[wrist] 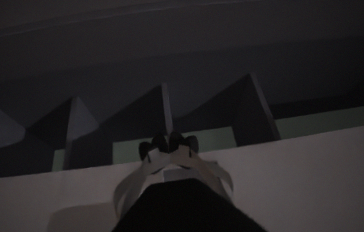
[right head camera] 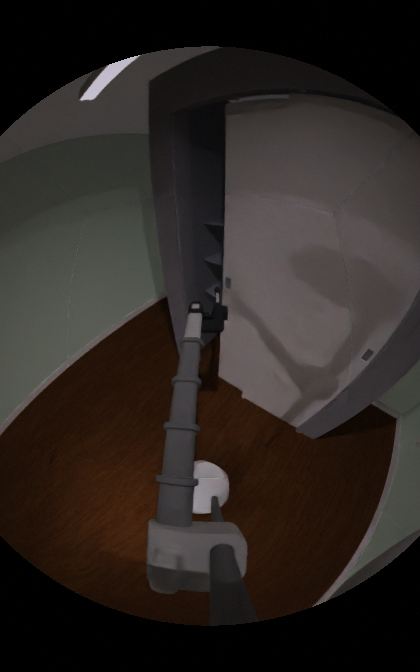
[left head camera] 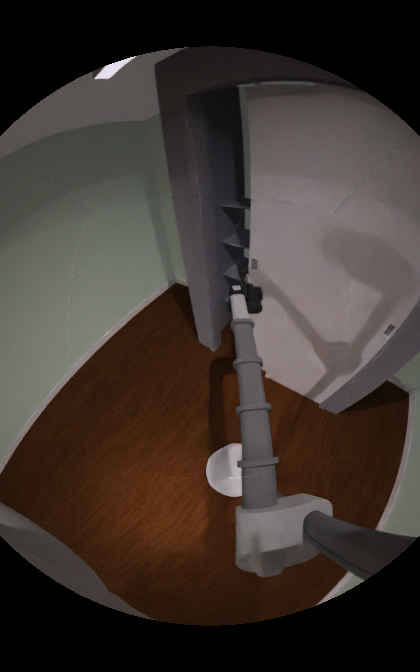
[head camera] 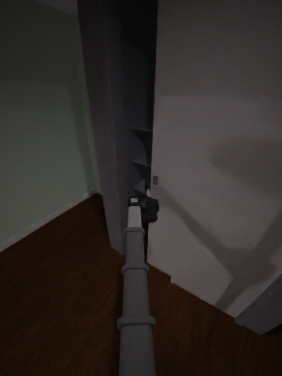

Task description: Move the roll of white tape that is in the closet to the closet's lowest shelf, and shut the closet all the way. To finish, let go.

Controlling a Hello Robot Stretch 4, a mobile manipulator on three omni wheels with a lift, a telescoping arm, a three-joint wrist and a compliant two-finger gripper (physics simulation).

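Places are measured from the robot's base along level axes (x ahead, y left, z up), in millimetres.
Where they show: gripper, fingertip midpoint: point(wrist: 168, 144) point(head camera: 146, 186).
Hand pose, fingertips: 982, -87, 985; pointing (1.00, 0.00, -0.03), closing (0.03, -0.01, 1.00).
Observation:
After its pixels a point has its place, as x, y, z.
The closet's pale sliding door point(head camera: 215, 150) {780, -394, 1307} point(left head camera: 295, 165) point(right head camera: 275, 165) point(wrist: 300, 185) {997, -175, 1155} stands partly open, with a narrow upright gap at its left edge. A small grey handle point(head camera: 155, 180) {1027, -151, 1007} point(left head camera: 254, 264) point(right head camera: 228, 283) is set near that edge. Grey shelves point(head camera: 142, 162) {1406, -79, 989} point(left head camera: 236, 241) point(right head camera: 215, 259) point(wrist: 262, 107) {1384, -103, 1275} show in the gap. My gripper point(head camera: 148, 189) {982, -87, 985} point(right head camera: 217, 292) point(wrist: 168, 144) {982, -87, 985} is at the door's left edge, its fingertips together with nothing seen between them; in the wrist view they overlap the gap and the fingers partly cover the handle. The white tape does not show in any view.
The closet's grey left side panel point(head camera: 112, 150) {1138, 148, 1192} point(left head camera: 202, 250) point(right head camera: 172, 240) stands just left of my wrist. A second handle point(left head camera: 389, 330) point(right head camera: 367, 355) is farther right. A green wall point(head camera: 40, 150) {1889, 1140, 975} point(left head camera: 115, 250) is at the left. A white round shape point(left head camera: 224, 470) point(right head camera: 212, 487) shows low beside the arm.

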